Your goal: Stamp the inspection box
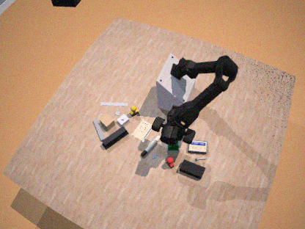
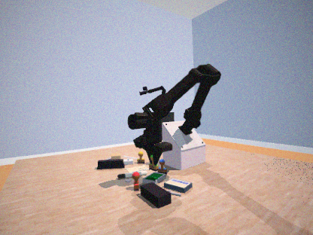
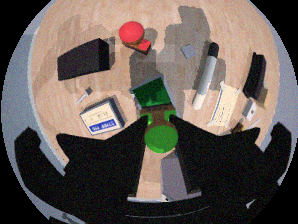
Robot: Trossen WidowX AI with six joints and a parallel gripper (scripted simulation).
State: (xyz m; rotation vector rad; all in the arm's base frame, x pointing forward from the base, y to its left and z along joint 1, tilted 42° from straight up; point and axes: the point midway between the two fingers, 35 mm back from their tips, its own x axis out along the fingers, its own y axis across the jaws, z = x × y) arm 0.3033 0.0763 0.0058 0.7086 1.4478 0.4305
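Right now the green ink pad is 60 mm below my gripper tip. Round my gripper tip: blue stamp (80 mm behind, 50 mm below, 30 mm to the right); then red-knobbed stamp (100 mm ahead, 50 mm below, 10 mm to the left); then green-knobbed PASS stamp (right at my gripper tip).
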